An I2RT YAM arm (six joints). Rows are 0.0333 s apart.
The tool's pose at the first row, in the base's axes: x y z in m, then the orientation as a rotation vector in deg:
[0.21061 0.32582 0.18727 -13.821 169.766 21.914]
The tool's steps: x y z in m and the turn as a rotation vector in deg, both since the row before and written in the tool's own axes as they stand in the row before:
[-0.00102 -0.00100 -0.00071 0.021 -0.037 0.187]
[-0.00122 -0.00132 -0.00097 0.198 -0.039 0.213]
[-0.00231 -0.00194 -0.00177 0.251 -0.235 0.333]
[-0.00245 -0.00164 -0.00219 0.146 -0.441 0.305]
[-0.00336 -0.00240 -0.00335 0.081 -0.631 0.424]
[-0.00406 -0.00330 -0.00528 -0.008 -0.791 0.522]
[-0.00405 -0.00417 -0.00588 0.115 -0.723 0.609]
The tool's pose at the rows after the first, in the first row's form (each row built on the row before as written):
[0.21170 0.32482 0.18788 -13.534 169.776 21.906]
[0.21300 0.32347 0.18869 -13.188 169.810 21.637]
[0.21537 0.32146 0.19030 -12.609 169.684 21.305]
[0.21775 0.31964 0.19242 -12.033 169.335 21.126]
[0.22096 0.31689 0.19565 -11.247 168.814 21.059]
[0.22465 0.31282 0.20066 -10.295 168.140 21.134]
[0.22825 0.30770 0.20606 -9.222 167.561 21.041]

